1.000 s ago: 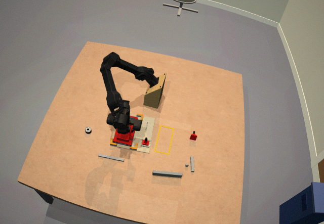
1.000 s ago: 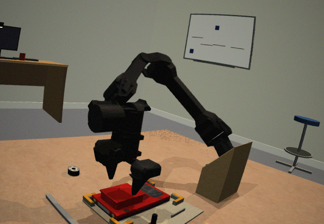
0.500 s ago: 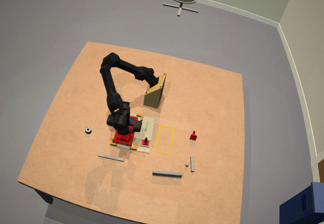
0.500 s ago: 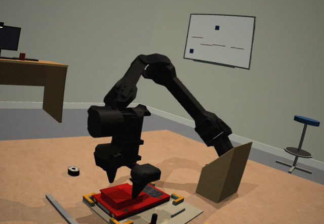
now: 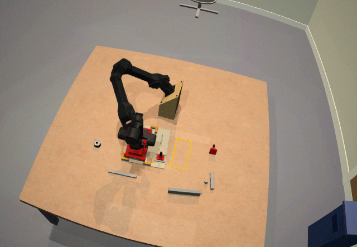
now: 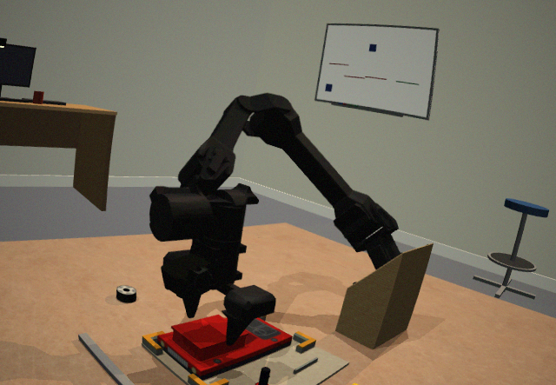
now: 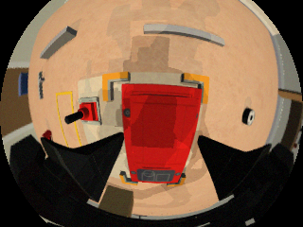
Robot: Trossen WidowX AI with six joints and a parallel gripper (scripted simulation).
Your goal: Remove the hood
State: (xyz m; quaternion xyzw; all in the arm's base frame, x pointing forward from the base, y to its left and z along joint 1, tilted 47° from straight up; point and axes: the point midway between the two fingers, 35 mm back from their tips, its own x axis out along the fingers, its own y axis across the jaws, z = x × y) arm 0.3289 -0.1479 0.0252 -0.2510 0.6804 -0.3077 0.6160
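Right now the red hood is 1 cm below my gripper tip. Round my gripper tip: black wheel 22 cm to the right, 4 cm below, 1 cm ahead.
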